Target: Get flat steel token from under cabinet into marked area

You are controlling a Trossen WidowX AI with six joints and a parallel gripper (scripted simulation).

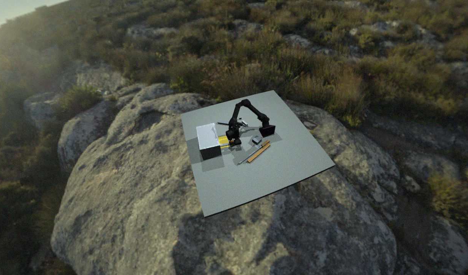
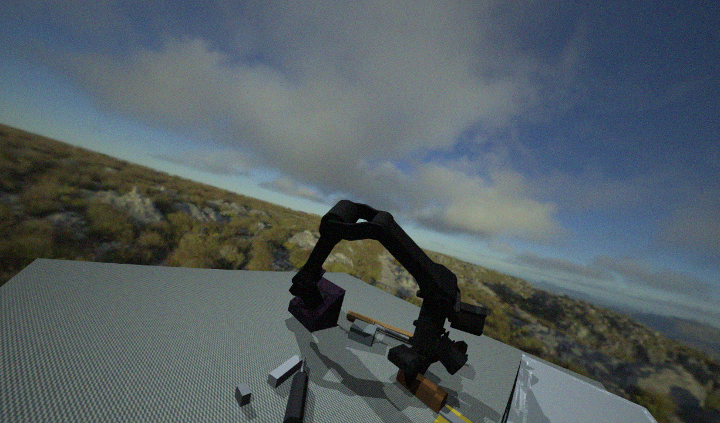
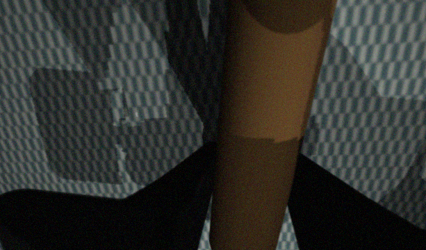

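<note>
My gripper tip is now 200 mm past the grey block, 70 mm to the right of it and 10 mm below it. Round my gripper tip: grey bar (210 mm to the right, 190 mm behind); then small grey cube (300 mm to the right, 180 mm behind); then wooden stick (210 mm to the left, 150 mm behind).
</note>
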